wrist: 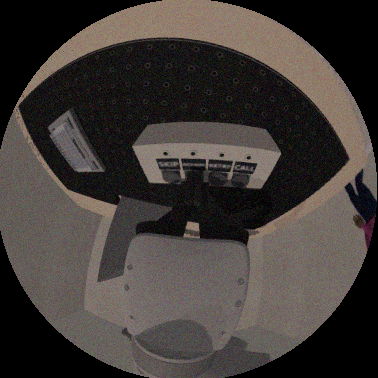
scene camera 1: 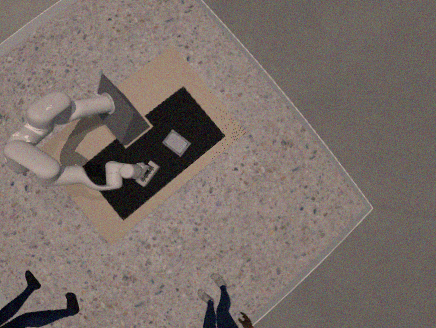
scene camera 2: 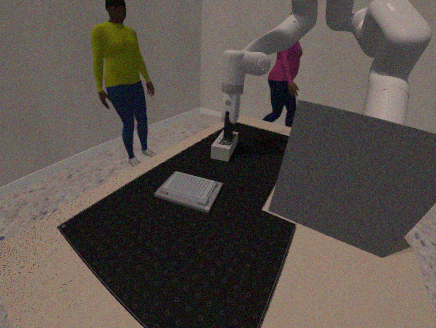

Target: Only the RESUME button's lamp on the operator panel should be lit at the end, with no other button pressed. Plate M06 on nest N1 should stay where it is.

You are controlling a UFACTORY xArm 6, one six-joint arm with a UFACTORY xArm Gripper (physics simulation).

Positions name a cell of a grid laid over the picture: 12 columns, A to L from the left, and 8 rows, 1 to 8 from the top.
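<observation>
The gripper (wrist: G4) shares its scene with an operator panel (wrist: F4) and a nest N1 (wrist: C3). There is also a plate M06 (scene camera 2: F5), which appears in the wrist view (wrist: C3) as well.
</observation>
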